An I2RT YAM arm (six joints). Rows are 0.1 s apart.
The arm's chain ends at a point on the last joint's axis. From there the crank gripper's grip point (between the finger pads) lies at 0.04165 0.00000 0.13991 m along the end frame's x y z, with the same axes.
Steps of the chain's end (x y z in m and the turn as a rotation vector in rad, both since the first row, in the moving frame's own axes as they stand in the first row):
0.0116, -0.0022, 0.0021, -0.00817, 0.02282, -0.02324
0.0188, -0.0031, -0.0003, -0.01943, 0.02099, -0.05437
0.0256, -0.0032, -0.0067, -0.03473, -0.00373, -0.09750
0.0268, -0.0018, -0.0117, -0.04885, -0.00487, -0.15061
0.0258, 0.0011, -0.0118, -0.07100, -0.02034, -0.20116
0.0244, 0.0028, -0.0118, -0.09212, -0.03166, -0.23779
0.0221, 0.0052, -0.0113, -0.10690, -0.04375, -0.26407
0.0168, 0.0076, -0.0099, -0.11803, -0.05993, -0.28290
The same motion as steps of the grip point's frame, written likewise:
0.0148, -0.0021, 0.0011, -0.00817, 0.02282, -0.02324
0.0217, -0.0027, -0.0012, -0.01943, 0.02099, -0.05437
0.0251, -0.0024, -0.0066, -0.03473, -0.00373, -0.09750
0.0262, -0.0012, -0.0115, -0.04885, -0.00487, -0.15061
0.0231, 0.0030, -0.0110, -0.07100, -0.02034, -0.20116
0.0204, 0.0063, -0.0107, -0.09212, -0.03166, -0.23779
0.0165, 0.0100, -0.0098, -0.10690, -0.04375, -0.26407
0.0091, 0.0136, -0.0080, -0.11803, -0.05993, -0.28290

